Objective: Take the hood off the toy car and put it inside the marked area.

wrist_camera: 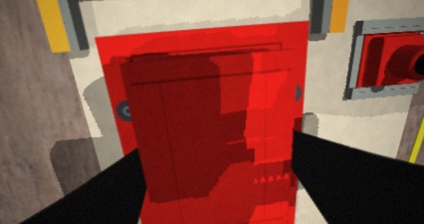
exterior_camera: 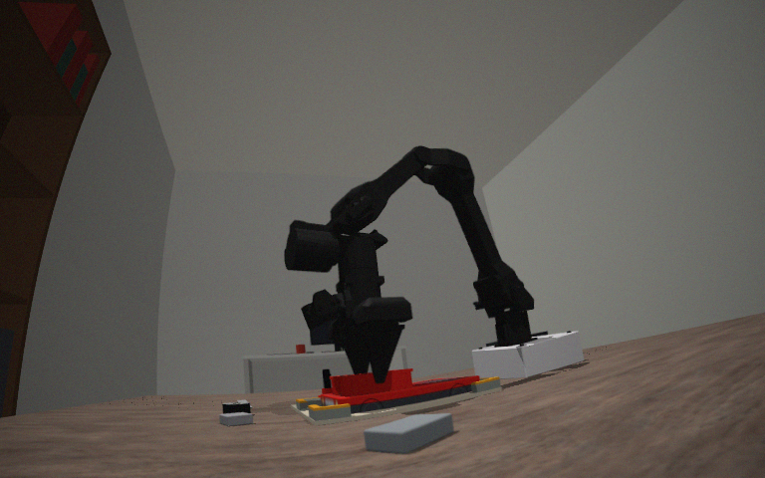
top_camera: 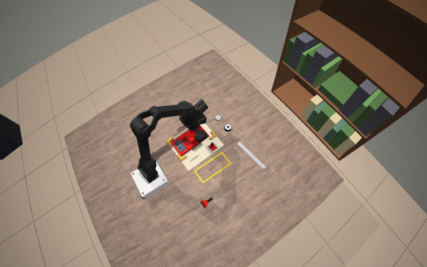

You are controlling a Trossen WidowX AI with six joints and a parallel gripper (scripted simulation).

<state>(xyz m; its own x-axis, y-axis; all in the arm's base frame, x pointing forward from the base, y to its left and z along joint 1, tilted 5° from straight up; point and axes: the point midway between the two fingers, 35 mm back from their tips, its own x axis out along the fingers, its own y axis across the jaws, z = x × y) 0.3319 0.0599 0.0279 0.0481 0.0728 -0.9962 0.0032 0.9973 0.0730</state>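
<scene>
My gripper tip is 3 cm short of the grey socket and 12 cm to the left of it. Also, from my gripper tip: grey bar (17 cm ahead, 30 cm to the right, 4 cm below).
</scene>
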